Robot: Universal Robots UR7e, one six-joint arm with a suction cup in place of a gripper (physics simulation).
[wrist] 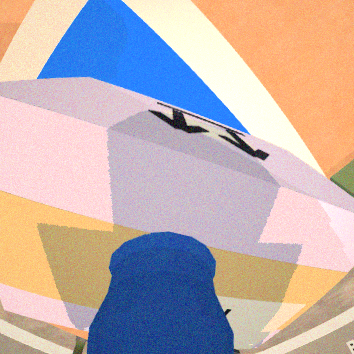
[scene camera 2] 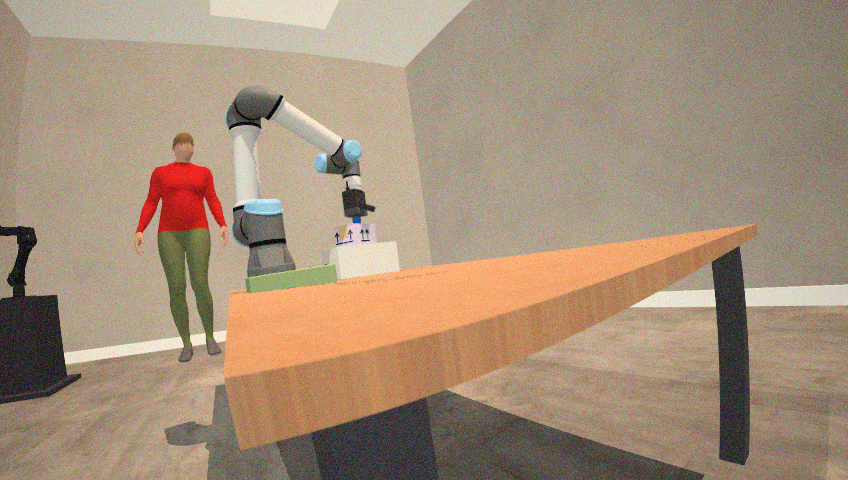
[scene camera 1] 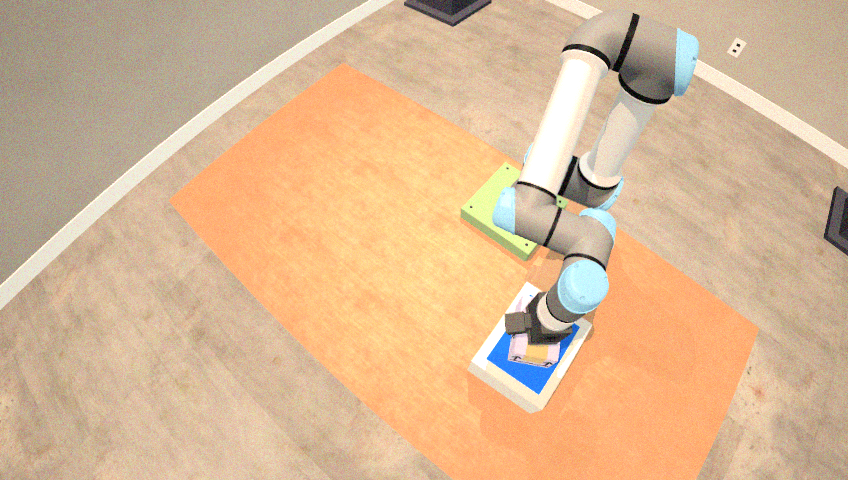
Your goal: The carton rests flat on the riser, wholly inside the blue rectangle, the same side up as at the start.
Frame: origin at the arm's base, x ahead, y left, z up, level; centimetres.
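Seen in the pictures: hand at its tool point: (wrist: 162, 248); arm's base at its link origin: (scene camera 2: 272, 274).
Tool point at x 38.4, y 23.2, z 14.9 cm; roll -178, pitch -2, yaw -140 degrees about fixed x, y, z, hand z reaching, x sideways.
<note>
Offsets run from my tool point to a thing's top centre. Level surfaces: height alone.
The pink carton @[dx -1.2, dy +0.5, dz +0.9 cm] (scene camera 1: 534, 352) (scene camera 2: 355, 234) (wrist: 195, 170), with a tan band and black arrows pointing up, sits upright and level on the white riser @[dx -0.5, dy +1.9, dz -7.5 cm] (scene camera 1: 510, 382) (scene camera 2: 367, 261) (wrist: 220, 65). Its near end lies over the blue rectangle @[dx -0.5, dy +1.9, dz -7.5 cm] (scene camera 1: 529, 379) (wrist: 130, 50), with blue showing beyond it. The arm hides part of its far end in scene camera 1, so I cannot tell whether that end is inside the blue. My suction cup (scene camera 2: 356, 219) (wrist: 162, 242) is at the carton's top, with suction off; any tiny gap is too small to tell. I hold nothing.
A green block (scene camera 1: 490, 205) (scene camera 2: 291, 278) lies near the arm's base on the orange-brown table @[dz -19.5 cm] (scene camera 1: 357, 208) (scene camera 2: 476, 297). A person in a red top (scene camera 2: 184, 196) stands behind the arm. A black arm on a black pedestal (scene camera 2: 29, 344) stands at the left.
</note>
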